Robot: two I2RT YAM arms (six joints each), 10 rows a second.
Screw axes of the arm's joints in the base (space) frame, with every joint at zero. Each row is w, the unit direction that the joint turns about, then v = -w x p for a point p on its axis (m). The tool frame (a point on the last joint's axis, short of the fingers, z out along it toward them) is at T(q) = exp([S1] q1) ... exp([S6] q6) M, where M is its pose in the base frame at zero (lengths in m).
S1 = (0, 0, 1, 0, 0, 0)
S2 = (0, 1, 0, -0.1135, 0, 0.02)
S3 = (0, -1, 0, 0.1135, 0, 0.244)
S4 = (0, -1, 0, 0.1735, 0, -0.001)
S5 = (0, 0, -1, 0, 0.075, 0)
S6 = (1, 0, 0, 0, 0.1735, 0)
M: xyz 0.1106 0 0.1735 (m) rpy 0 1.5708 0 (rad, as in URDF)
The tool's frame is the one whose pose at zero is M.
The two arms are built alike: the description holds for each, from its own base.
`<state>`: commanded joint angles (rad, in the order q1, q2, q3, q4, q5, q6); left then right.
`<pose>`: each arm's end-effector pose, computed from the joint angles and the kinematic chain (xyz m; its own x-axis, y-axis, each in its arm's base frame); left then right.
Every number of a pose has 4 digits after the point.
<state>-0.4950 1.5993 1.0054 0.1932 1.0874 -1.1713 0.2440 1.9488 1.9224 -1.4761 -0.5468 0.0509</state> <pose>0.2908 -0.1928 0.2547 -0.9978 0.0521 -0.0400 0.0487 0.1791 -0.9826 0.3556 0.1076 0.3082 -0.9791 -0.1990 -0.0418 -0.1912 0.8315 0.5215</pose>
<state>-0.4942 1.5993 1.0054 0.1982 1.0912 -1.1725 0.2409 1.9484 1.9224 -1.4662 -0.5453 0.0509</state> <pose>0.2910 -0.1927 0.2552 -0.9976 0.0544 -0.0427 0.0516 0.1755 -0.9831 0.3569 0.1067 0.3084 -0.9793 -0.1958 -0.0521 -0.1940 0.8316 0.5204</pose>
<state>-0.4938 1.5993 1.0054 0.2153 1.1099 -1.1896 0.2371 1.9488 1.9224 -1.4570 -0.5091 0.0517</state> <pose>0.2910 -0.1928 0.2568 -0.9970 0.0678 -0.0384 0.0489 0.1616 -0.9856 0.3586 0.1045 0.3077 -0.9798 -0.1903 -0.0621 -0.1961 0.8497 0.4894</pose>
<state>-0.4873 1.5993 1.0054 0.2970 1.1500 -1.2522 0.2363 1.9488 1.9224 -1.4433 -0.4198 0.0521</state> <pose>0.2930 -0.1920 0.2641 -0.9950 0.0883 -0.0459 0.0560 0.1151 -0.9918 0.3609 0.1018 0.3064 -0.9791 -0.1869 -0.0797 -0.2031 0.8891 0.4102</pose>
